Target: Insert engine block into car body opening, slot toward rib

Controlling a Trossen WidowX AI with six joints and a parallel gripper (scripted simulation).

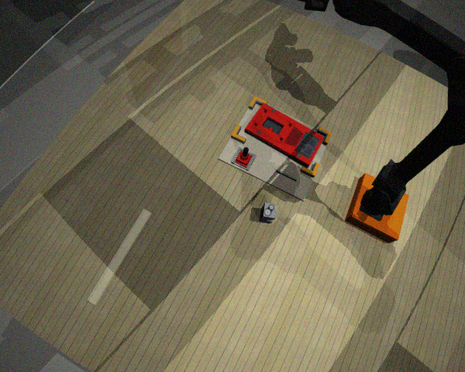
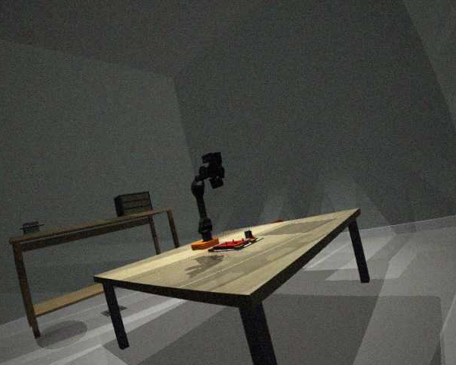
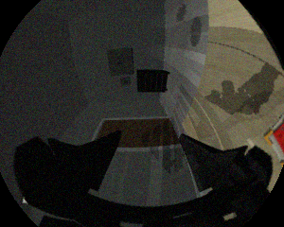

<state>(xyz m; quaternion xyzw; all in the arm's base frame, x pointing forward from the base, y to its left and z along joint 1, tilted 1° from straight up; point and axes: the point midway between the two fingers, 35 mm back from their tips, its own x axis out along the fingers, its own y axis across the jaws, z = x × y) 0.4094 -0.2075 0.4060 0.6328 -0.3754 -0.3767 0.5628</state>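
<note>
My gripper tip is 41 cm above the grey engine block, 40 cm to the right of it and 20 cm past it. From my gripper tip the other things lie so: grey plate: 42 cm below, 19 cm to the left, 13 cm behind.
</note>
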